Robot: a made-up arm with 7 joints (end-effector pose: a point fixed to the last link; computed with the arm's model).
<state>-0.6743 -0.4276 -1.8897 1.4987 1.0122 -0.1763 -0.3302</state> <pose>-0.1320 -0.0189 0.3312 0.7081 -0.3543 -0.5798 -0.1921</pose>
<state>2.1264 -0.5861 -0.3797 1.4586 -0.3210 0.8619 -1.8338</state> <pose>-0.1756 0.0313 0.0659 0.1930 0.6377 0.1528 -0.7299</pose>
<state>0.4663 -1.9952 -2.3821 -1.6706 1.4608 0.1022 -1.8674</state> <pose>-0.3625 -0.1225 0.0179 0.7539 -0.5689 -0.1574 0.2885</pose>
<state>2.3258 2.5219 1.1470 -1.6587 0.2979 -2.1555 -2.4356</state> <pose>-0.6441 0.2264 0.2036 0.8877 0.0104 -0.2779 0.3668</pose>
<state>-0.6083 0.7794 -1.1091 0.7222 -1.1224 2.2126 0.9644</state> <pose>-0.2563 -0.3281 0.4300 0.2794 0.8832 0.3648 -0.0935</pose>
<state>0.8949 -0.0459 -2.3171 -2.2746 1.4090 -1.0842 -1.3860</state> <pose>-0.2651 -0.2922 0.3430 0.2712 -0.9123 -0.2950 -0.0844</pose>
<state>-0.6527 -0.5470 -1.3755 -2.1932 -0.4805 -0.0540 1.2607</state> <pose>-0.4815 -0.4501 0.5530 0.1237 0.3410 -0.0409 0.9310</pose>
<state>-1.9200 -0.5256 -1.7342 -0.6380 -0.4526 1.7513 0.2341</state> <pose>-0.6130 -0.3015 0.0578 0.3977 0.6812 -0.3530 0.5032</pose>
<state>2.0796 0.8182 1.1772 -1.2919 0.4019 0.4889 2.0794</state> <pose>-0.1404 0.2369 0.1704 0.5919 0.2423 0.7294 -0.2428</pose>
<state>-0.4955 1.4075 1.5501 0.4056 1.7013 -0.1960 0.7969</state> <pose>-0.2488 -0.1606 0.6572 0.4350 0.7091 0.2301 0.5050</pose>
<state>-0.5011 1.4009 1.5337 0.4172 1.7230 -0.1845 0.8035</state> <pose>-0.2625 -0.1606 0.6623 0.4339 0.6970 0.2302 0.5224</pose>
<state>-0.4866 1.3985 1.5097 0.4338 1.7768 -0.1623 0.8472</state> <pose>-0.2921 -0.1557 0.6756 0.4360 0.6637 0.2341 0.5608</pose>
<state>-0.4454 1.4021 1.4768 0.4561 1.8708 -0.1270 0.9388</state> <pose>-0.3424 -0.1434 0.6952 0.4410 0.5989 0.2452 0.6219</pose>
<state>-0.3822 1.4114 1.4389 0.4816 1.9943 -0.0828 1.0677</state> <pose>-0.4081 -0.1244 0.7122 0.4450 0.5031 0.2653 0.6917</pose>
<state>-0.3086 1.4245 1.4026 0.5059 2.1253 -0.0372 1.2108</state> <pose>-0.4763 -0.1028 0.7192 0.4441 0.3900 0.2924 0.7518</pose>
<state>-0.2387 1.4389 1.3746 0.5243 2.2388 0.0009 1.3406</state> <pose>-0.5327 -0.0836 0.7167 0.4386 0.2839 0.3200 0.7903</pose>
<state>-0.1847 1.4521 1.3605 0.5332 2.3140 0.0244 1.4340</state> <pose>-0.5676 -0.0692 0.7114 0.4334 0.2093 0.3412 0.8074</pose>
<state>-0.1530 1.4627 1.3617 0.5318 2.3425 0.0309 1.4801</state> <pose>-0.5797 -0.0591 0.7092 0.4334 0.1785 0.3525 0.8100</pose>
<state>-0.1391 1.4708 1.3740 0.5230 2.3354 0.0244 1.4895</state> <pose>-0.5751 -0.0521 0.7112 0.4389 0.1822 0.3555 0.8048</pose>
